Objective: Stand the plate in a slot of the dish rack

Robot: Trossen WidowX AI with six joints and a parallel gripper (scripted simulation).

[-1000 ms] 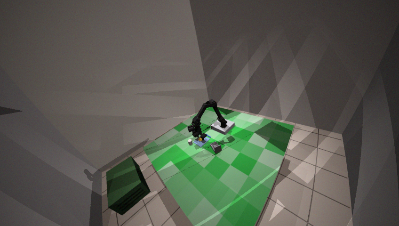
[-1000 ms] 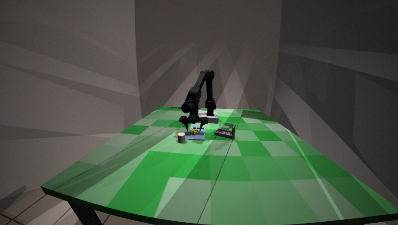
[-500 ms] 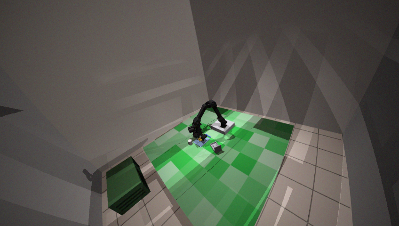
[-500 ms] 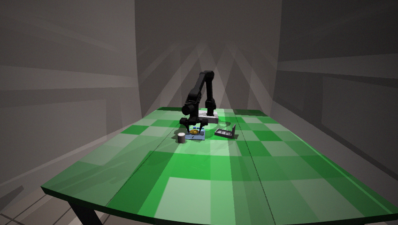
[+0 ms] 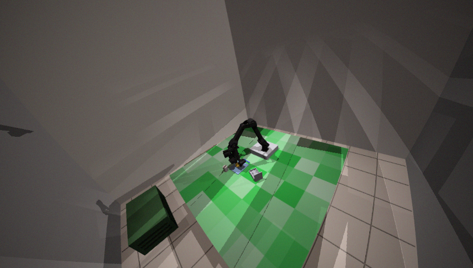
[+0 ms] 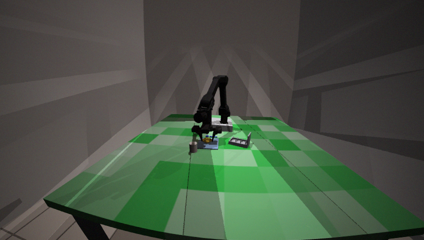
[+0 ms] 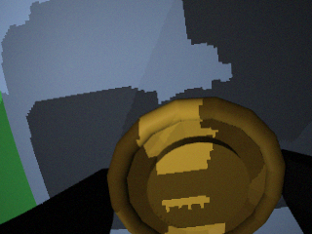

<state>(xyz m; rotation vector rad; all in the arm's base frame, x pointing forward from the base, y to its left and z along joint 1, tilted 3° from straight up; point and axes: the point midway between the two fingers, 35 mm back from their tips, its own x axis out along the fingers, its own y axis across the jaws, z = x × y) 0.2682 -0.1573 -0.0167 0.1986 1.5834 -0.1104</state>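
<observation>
The blue mat lies 10 mm ahead of my gripper tip, 10 mm to the left of it and 10 mm below it. From my gripper tip the other things lie so: blue spoon: 90 mm behind, 30 mm to the left, 10 mm below; then yellow-brown plate: 10 mm above; then grey dish rack: 30 mm ahead, 210 mm to the left, 10 mm above.
</observation>
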